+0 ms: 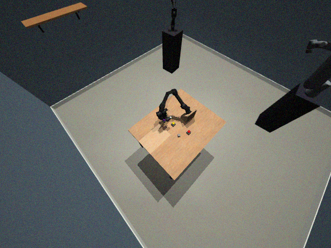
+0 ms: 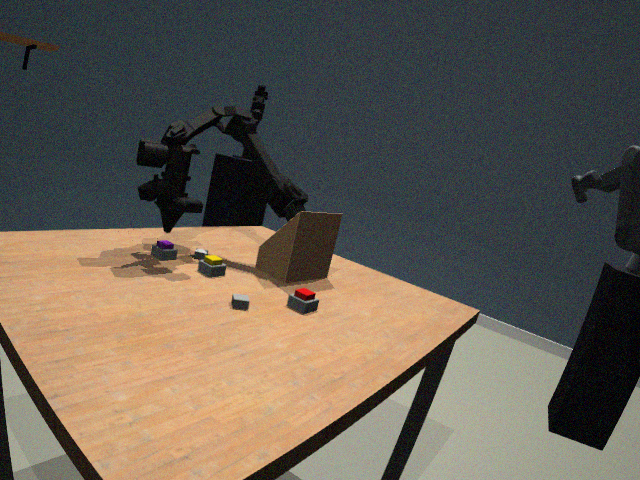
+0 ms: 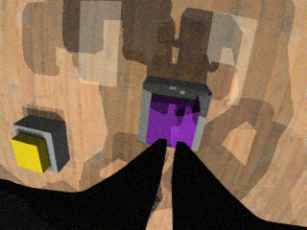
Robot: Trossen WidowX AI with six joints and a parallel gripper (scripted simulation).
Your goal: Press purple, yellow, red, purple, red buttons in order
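The purple button is 30 mm below my gripper tip. Round my gripper tip: yellow button (130 mm to the left, 40 mm behind, 30 mm below); small grey block (300 mm to the left, 60 mm below, 50 mm ahead); pale block (100 mm behind, 60 mm below, 40 mm to the left).
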